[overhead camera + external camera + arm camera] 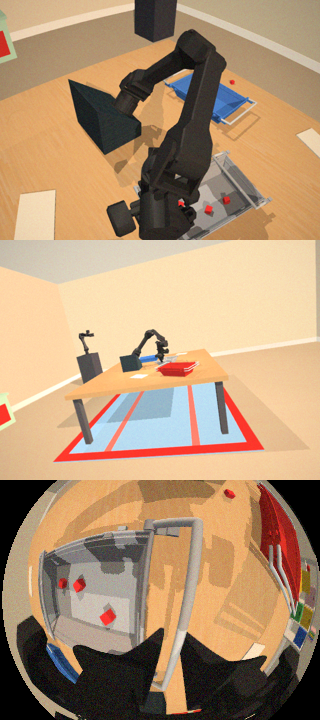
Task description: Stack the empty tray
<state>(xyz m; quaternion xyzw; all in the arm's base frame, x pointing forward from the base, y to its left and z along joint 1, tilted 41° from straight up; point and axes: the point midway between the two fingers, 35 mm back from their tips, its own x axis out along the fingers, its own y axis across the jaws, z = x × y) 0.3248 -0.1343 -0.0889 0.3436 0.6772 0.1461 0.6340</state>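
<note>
The blue tray is 500 mm to the left of my gripper tip, 230 mm behind it and 10 mm below it.
</note>
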